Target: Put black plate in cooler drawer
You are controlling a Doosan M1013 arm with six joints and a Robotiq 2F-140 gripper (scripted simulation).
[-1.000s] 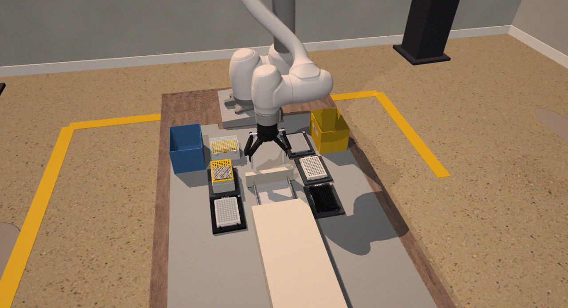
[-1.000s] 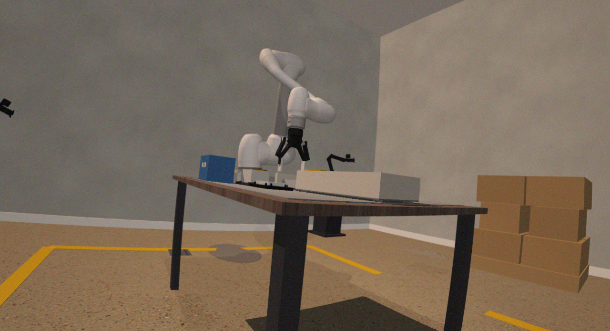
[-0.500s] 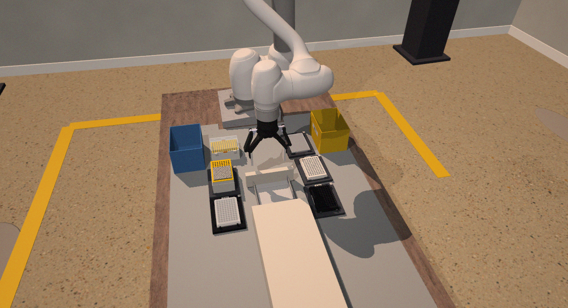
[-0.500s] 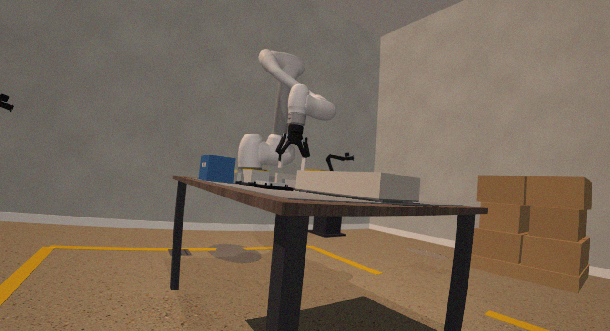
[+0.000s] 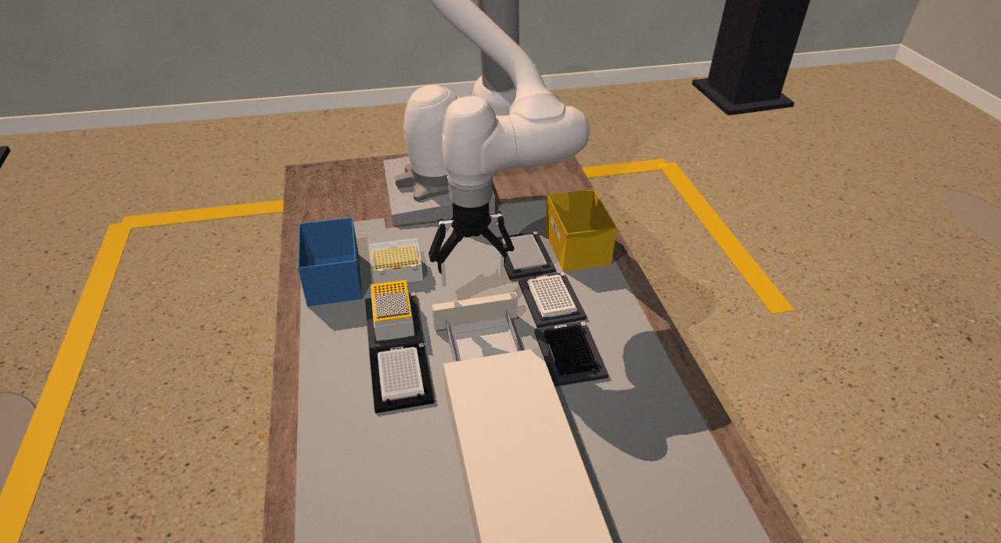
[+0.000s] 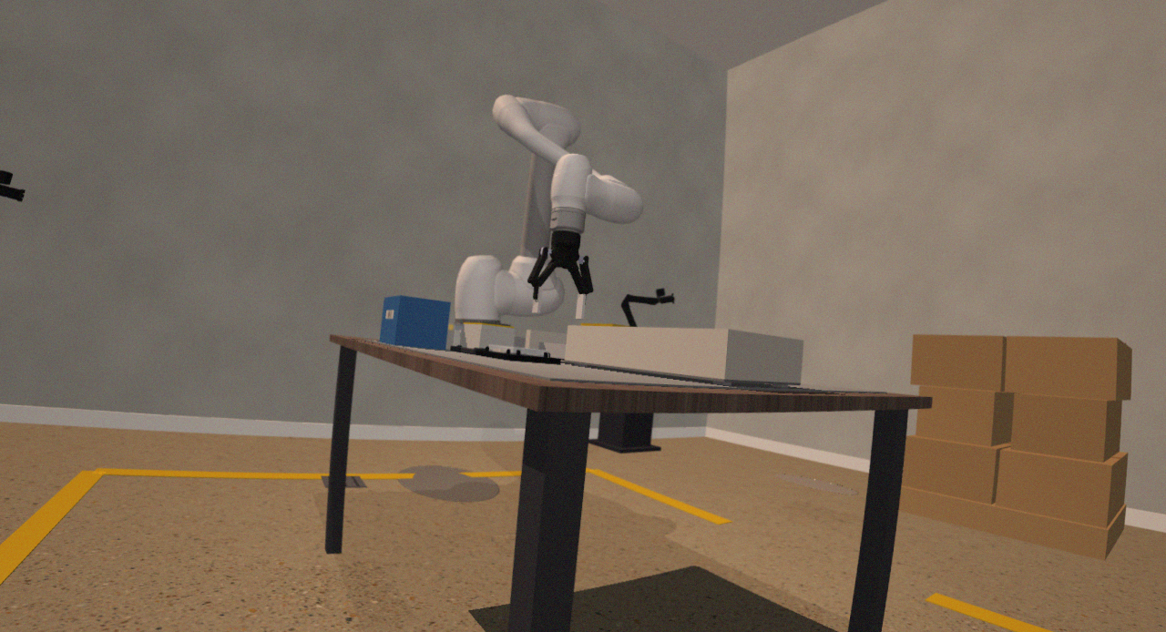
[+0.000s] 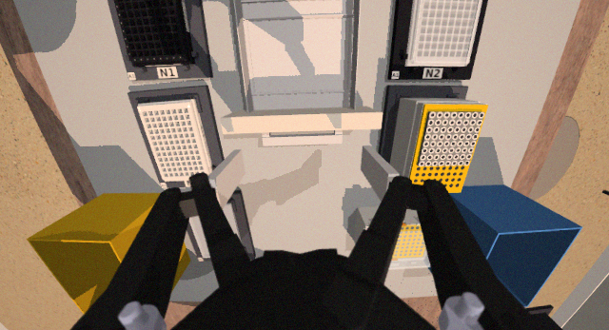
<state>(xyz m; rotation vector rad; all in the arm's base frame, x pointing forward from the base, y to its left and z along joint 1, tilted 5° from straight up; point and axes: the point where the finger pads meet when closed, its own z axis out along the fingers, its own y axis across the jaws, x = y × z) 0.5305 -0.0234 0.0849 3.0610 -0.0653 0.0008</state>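
My gripper is now 180 mm short of the black plate, 180 mm to the right of it and 110 mm above it. The rest, counted from my hand: yellow tip rack 30 mm behind, 190 mm to the right, 70 mm below; grey lid 180 mm behind, 180 mm to the left, 110 mm below; drawer 140 mm ahead, 10 mm to the right, 100 mm below.
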